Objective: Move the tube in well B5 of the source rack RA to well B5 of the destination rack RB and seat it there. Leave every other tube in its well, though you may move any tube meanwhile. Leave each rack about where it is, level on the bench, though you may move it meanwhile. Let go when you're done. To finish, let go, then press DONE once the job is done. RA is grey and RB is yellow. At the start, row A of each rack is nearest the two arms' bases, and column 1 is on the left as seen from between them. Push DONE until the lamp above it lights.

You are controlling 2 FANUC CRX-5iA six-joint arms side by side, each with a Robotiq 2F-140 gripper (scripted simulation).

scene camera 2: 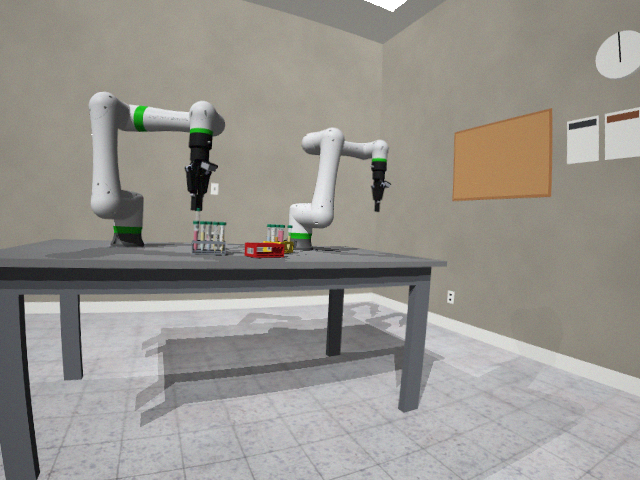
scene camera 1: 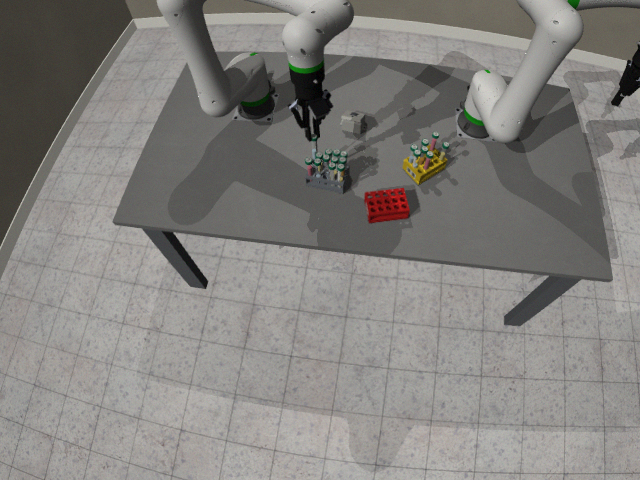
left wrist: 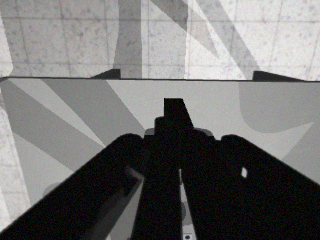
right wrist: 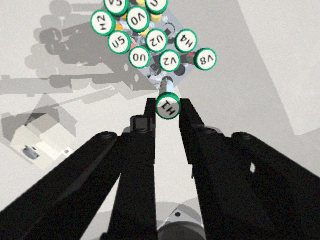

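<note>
You'd see a red rack [scene camera 1: 386, 211] here, and there's a green-capped tube marked h1 [right wrist: 168, 106]. The red rack is out of frame in the left wrist view, and it's out of frame in the right wrist view as well. My left gripper [left wrist: 172, 113] is there too, and so is my right gripper [scene camera 2: 196, 210]. The right wrist view also shows my right gripper [right wrist: 167, 112].
</note>
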